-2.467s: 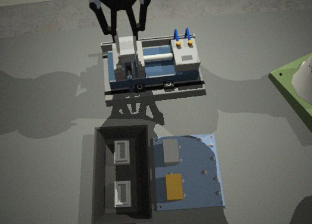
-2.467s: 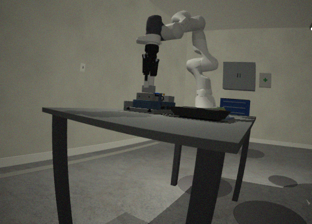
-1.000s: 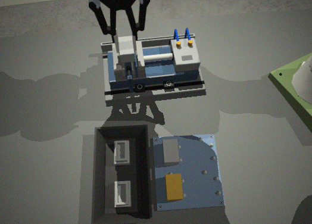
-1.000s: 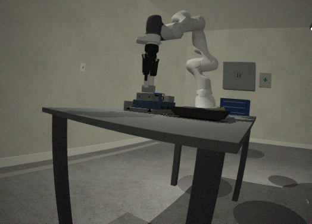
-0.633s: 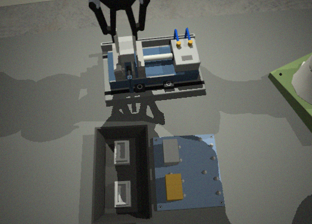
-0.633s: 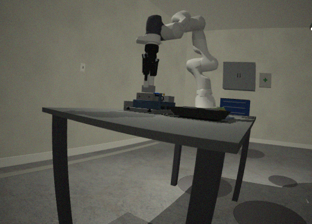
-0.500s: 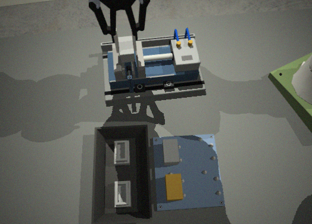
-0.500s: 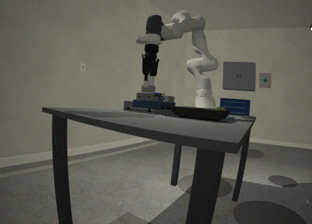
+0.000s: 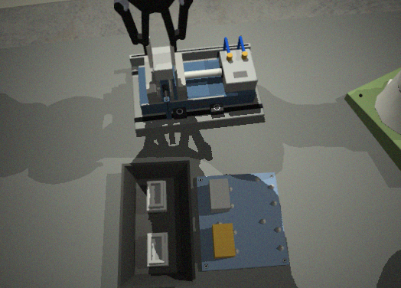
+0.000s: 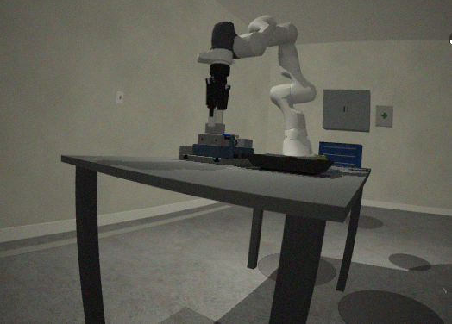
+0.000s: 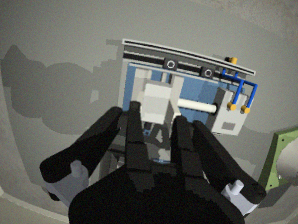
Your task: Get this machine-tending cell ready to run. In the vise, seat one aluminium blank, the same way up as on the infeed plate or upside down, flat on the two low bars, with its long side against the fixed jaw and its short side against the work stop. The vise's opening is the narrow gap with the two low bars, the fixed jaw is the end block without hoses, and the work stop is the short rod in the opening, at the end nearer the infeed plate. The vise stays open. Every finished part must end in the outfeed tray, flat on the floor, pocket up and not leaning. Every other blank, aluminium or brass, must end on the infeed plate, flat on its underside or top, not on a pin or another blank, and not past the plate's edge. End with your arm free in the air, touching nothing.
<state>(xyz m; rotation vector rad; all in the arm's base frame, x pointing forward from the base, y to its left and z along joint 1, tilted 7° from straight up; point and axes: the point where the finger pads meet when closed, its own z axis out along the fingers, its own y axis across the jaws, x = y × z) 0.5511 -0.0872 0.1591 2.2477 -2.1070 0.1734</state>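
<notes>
Now: hand 80 mm above the fixed jaw, 30 mm short of it and 10 mm to the right of it. The rest, counted from my hand: work stop 70 mm below, 50 mm to the left; then moving jaw 80 mm below, 30 mm behind; then vise 120 mm below, 70 mm behind.
</notes>
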